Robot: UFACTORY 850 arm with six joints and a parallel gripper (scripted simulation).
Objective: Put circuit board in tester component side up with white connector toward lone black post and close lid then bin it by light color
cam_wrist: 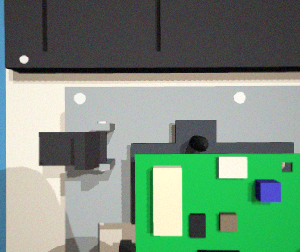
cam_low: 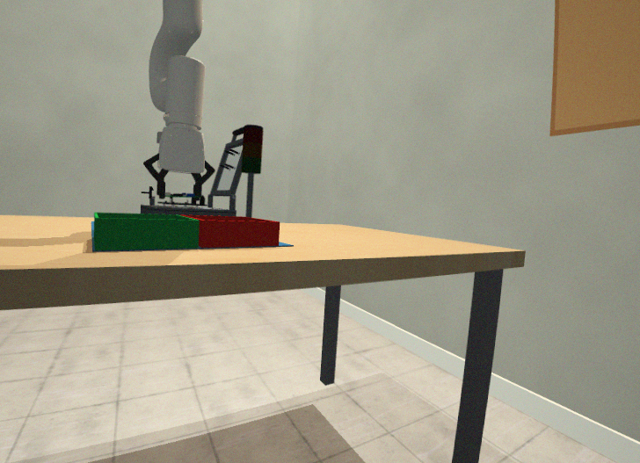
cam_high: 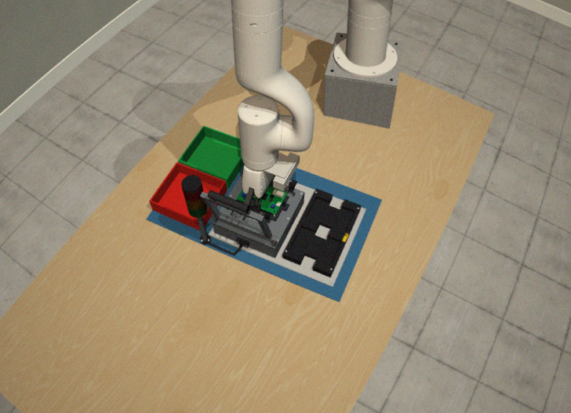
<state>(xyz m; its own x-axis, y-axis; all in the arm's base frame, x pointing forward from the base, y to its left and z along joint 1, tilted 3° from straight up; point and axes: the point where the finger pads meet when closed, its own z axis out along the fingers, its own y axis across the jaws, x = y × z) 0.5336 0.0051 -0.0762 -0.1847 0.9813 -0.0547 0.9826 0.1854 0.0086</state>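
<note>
My gripper is now right at the green circuit board. The rest, counted from my hand: clear lid: 120 mm ahead, 90 mm above, 20 mm to the left; latch hook: 70 mm behind, 50 mm to the left; red bin: 190 mm to the right, 80 mm below, 80 mm ahead.
</note>
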